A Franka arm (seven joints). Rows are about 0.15 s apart.
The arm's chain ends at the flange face. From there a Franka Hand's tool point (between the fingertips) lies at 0.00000 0.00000 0.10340 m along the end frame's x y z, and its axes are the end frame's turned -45 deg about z.
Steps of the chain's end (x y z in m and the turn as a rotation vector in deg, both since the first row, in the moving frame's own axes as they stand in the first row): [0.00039, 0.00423, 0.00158, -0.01, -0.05, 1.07]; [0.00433, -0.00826, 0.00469, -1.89, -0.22, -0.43]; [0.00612, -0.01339, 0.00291, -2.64, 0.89, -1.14]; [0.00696, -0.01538, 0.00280, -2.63, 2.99, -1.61]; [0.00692, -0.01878, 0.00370, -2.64, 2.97, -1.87]
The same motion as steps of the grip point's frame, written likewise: [-0.00279, 0.00322, 0.00158, 0.03, -0.04, 1.07]; [0.00622, -0.00064, 0.00463, -1.18, -1.49, -0.43]; [0.01161, -0.00062, 0.00279, -2.50, -1.24, -1.14]; [0.01636, 0.00120, 0.00255, -3.97, 0.25, -1.61]; [0.01871, -0.00124, 0.00345, -3.97, 0.23, -1.87]
